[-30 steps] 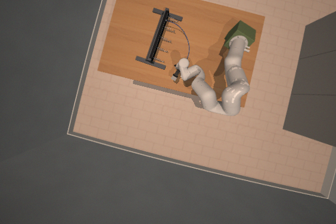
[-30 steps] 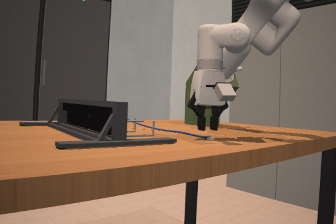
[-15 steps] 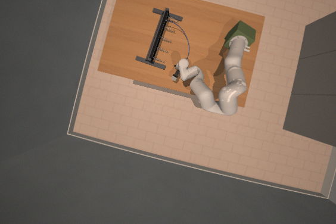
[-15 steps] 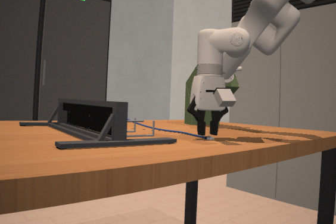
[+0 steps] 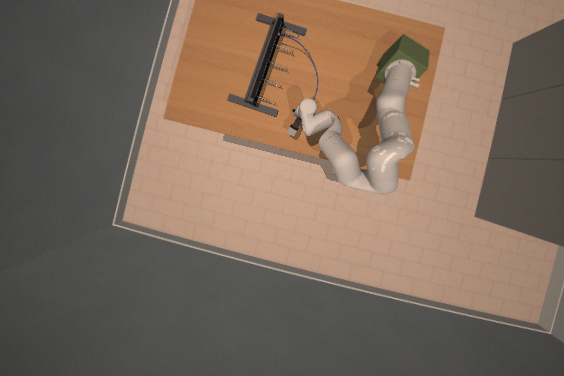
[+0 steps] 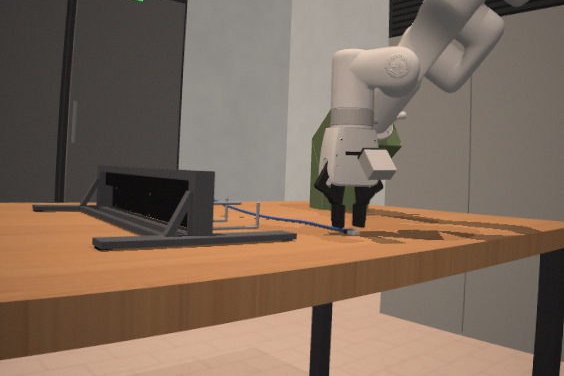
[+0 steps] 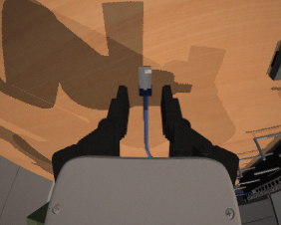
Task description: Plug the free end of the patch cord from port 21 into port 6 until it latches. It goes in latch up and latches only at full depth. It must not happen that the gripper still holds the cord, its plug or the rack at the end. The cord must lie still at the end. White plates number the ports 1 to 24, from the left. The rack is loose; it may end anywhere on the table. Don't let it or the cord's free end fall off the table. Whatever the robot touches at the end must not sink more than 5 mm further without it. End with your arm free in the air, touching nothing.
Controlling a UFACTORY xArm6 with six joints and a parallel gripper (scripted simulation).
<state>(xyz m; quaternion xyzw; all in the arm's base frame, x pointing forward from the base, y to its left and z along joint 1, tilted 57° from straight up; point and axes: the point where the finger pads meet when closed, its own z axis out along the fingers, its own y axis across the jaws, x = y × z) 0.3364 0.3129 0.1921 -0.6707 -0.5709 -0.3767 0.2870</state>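
Right now my hand is 3 cm above the plug and 2 cm to the right of it.
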